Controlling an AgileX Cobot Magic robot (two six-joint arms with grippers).
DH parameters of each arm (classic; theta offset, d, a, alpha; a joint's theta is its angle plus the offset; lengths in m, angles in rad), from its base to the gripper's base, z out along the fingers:
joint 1: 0 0.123 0 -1.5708
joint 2: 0.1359 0 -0.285 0
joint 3: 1.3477 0 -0.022 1.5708
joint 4: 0 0.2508 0 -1.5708
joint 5: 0 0 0.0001 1.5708
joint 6: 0 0.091 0 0
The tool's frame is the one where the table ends.
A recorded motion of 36 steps. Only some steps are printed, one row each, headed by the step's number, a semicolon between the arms.
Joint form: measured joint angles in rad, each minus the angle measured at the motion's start. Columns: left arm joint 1, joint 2, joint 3, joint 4, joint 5, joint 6; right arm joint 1, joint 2, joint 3, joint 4, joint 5, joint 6.
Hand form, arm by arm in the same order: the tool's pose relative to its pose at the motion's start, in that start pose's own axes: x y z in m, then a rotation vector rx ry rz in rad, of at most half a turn. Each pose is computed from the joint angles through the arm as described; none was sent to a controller.
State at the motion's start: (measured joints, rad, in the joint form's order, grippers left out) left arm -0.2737 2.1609 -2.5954 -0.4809 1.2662 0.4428; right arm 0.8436 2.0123 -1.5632 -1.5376 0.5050 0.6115
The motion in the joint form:
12: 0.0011 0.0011 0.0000 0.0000 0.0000 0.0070; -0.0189 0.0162 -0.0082 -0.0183 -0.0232 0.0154
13: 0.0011 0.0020 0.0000 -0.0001 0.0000 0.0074; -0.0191 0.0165 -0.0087 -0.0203 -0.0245 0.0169
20: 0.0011 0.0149 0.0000 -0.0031 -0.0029 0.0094; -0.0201 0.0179 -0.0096 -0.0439 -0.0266 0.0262
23: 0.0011 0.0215 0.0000 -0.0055 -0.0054 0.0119; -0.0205 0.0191 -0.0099 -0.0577 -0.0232 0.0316
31: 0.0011 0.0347 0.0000 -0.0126 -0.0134 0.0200; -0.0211 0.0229 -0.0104 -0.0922 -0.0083 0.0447
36: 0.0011 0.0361 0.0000 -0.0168 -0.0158 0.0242; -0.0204 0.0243 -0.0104 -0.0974 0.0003 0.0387
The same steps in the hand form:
12: 0.0003 0.0007 0.0003 -0.0006 0.0009 0.0059; 0.0050 0.0001 0.0077 -0.0041 -0.0037 0.0017
13: 0.0005 0.0008 0.0008 -0.0003 0.0016 0.0058; 0.0048 0.0000 0.0078 -0.0039 -0.0052 0.0015
20: 0.0029 0.0030 0.0069 0.0044 0.0088 0.0012; 0.0044 -0.0006 0.0084 0.0037 -0.0122 -0.0100
23: 0.0041 0.0041 0.0100 0.0070 0.0113 0.0001; 0.0046 -0.0010 0.0088 0.0104 -0.0125 -0.0171
31: 0.0061 0.0062 0.0162 0.0130 0.0124 0.0000; 0.0053 -0.0017 0.0098 0.0304 -0.0084 -0.0356
36: 0.0061 0.0062 0.0169 0.0158 0.0096 0.0022; 0.0057 -0.0017 0.0101 0.0364 -0.0029 -0.0470

